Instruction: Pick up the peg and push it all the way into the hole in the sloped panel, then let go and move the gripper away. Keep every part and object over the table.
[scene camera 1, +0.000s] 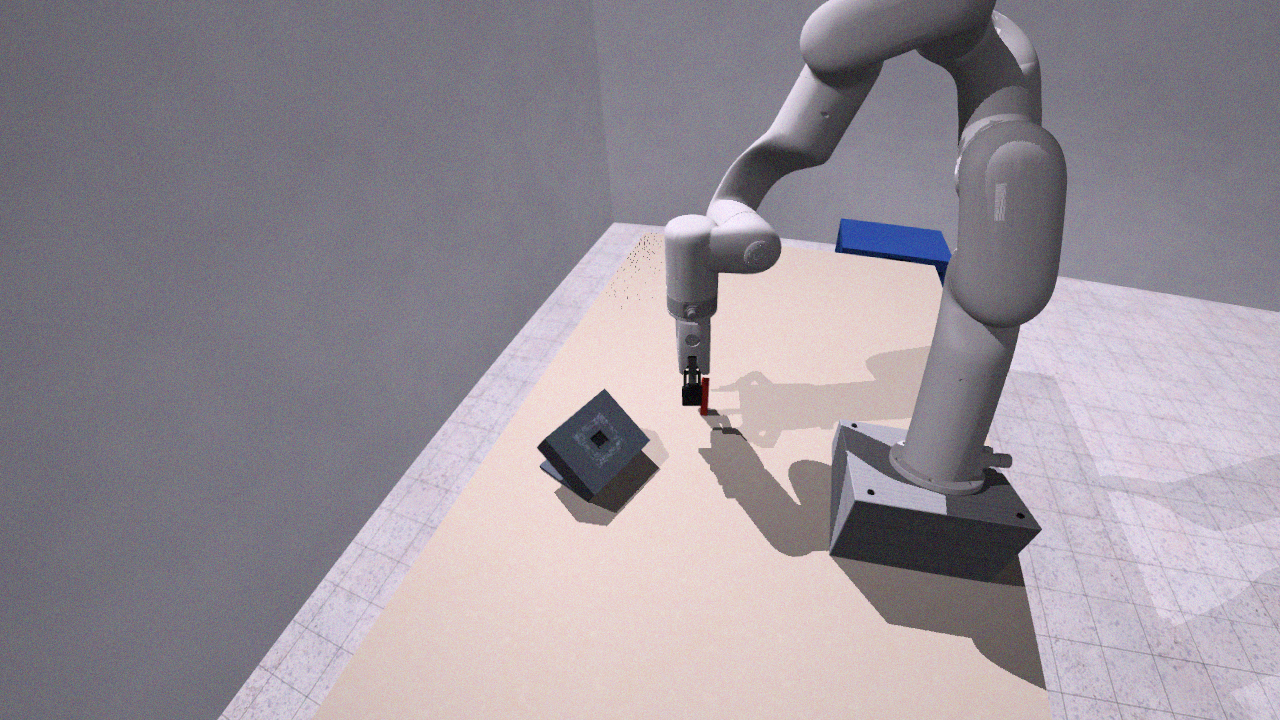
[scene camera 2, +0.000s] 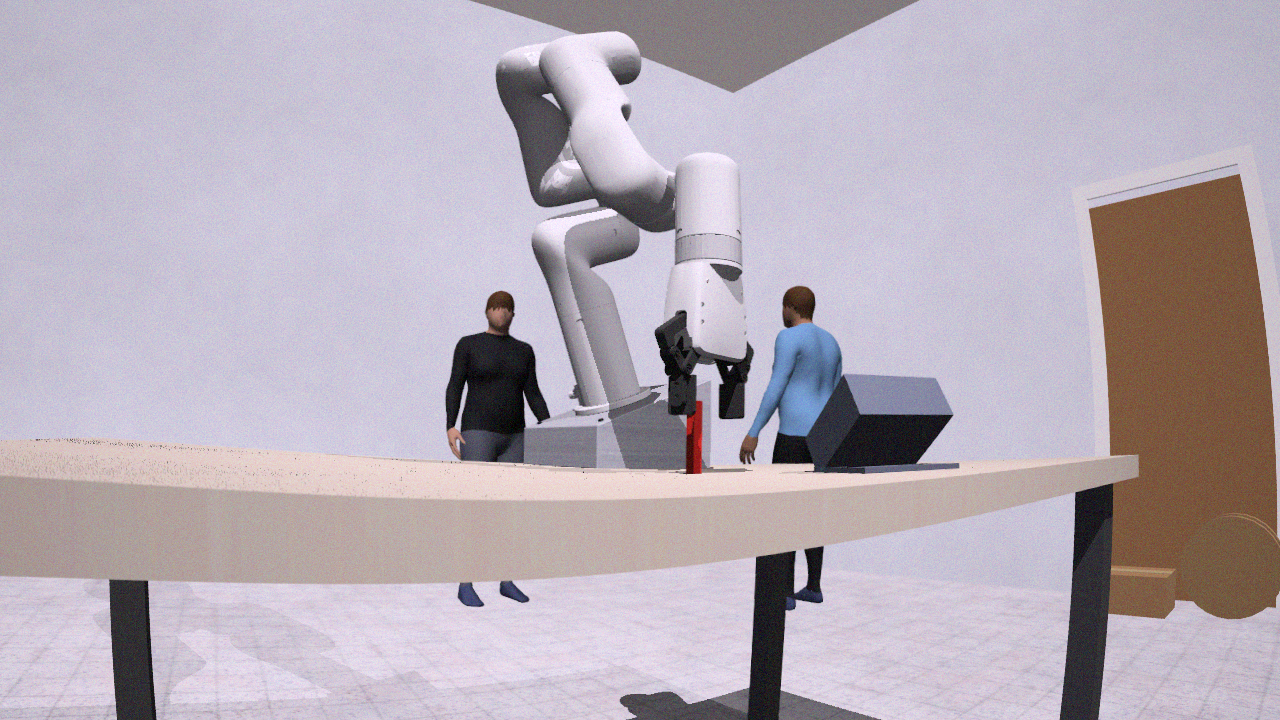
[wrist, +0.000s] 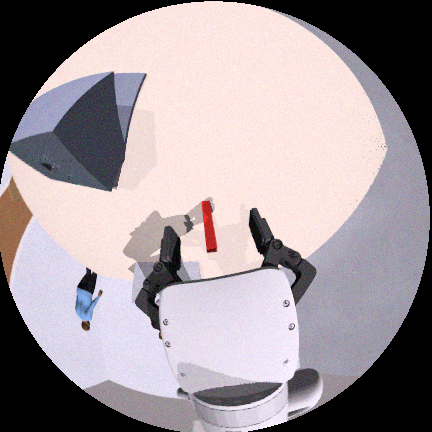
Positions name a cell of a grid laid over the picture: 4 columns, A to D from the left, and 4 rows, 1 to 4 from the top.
Note:
In view: my gripper (scene camera 2: C3) and a red peg (scene camera 2: C3).
My gripper is seen too in scene camera 1 (scene camera 1: C3) and in the wrist view (wrist: B3).

